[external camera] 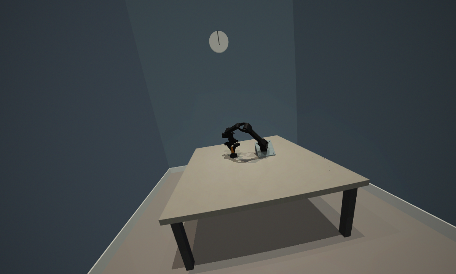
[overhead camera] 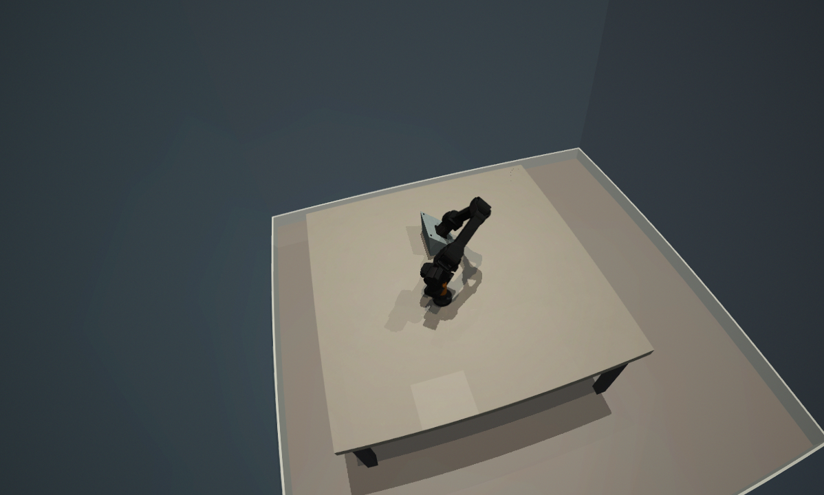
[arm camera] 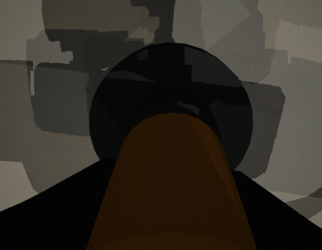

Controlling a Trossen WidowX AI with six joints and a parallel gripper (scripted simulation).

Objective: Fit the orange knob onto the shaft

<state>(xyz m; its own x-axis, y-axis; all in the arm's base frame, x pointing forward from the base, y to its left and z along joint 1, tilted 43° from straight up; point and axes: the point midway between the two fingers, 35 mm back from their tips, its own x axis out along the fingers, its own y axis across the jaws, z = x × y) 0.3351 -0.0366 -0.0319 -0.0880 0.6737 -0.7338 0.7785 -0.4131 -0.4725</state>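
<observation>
My gripper tip is 30 mm above the dark round pedestal. Also, from my gripper tip: orange knob (20 mm above).
</observation>
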